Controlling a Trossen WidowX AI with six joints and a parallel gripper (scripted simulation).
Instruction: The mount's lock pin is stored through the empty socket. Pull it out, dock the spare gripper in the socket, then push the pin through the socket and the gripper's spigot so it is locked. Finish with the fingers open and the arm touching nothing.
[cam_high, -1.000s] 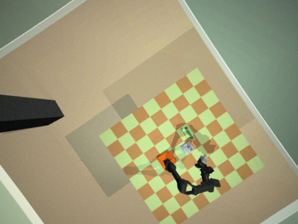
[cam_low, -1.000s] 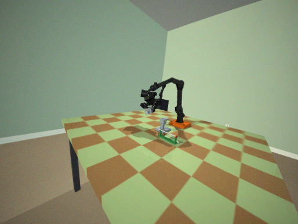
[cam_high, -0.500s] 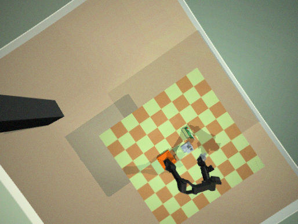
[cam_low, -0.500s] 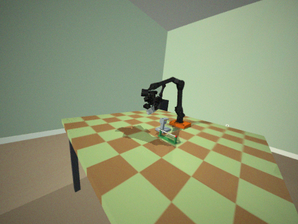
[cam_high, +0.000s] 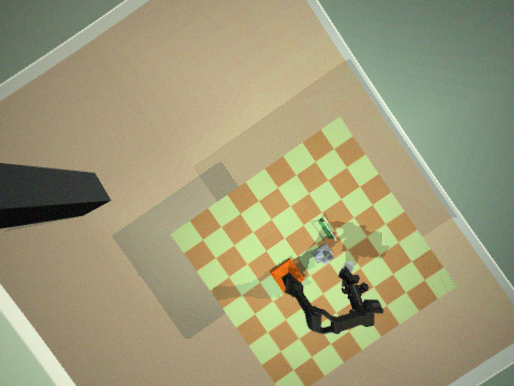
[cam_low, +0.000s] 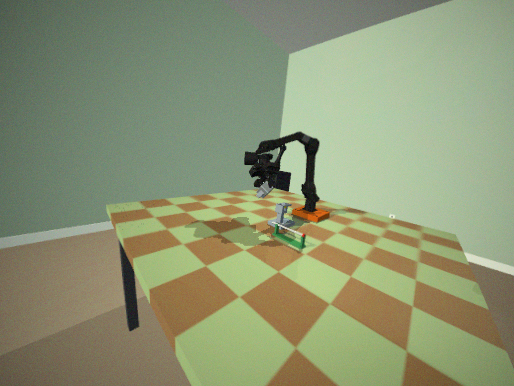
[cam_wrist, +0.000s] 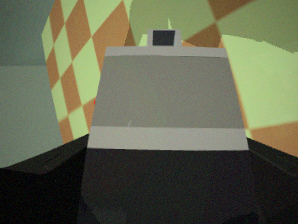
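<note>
Right now the green rest is 200 mm to the left of my gripper tip, 130 mm below it and 50 mm ahead of it. From my gripper tip the other things lie so: mount: 100 mm below, 70 mm to the left, 40 mm behind; spare gripper: 10 mm to the right, 10 mm ahead, 10 mm above.
</note>
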